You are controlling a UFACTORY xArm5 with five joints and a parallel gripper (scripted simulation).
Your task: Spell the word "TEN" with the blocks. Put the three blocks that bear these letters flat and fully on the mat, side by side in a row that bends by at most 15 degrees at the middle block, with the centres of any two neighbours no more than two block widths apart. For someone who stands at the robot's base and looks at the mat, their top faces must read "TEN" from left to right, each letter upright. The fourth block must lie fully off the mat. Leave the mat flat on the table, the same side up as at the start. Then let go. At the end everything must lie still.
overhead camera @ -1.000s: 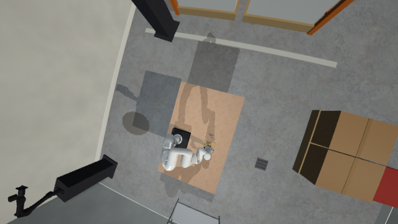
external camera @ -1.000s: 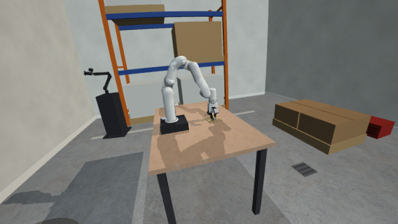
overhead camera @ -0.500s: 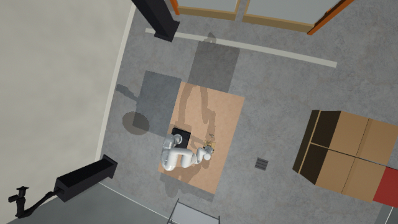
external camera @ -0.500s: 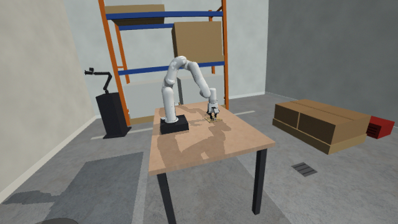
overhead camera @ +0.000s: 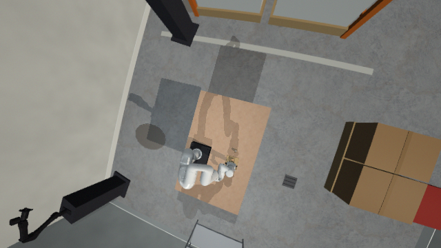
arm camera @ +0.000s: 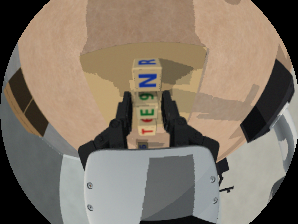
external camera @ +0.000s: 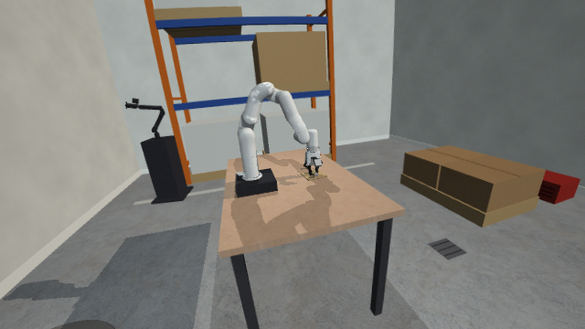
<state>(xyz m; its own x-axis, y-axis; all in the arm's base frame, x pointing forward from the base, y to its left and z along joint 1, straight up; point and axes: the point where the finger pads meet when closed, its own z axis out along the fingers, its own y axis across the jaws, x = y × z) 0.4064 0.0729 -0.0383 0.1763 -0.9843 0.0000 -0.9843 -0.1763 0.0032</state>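
Right now my hand is 30 mm above the tan mat.
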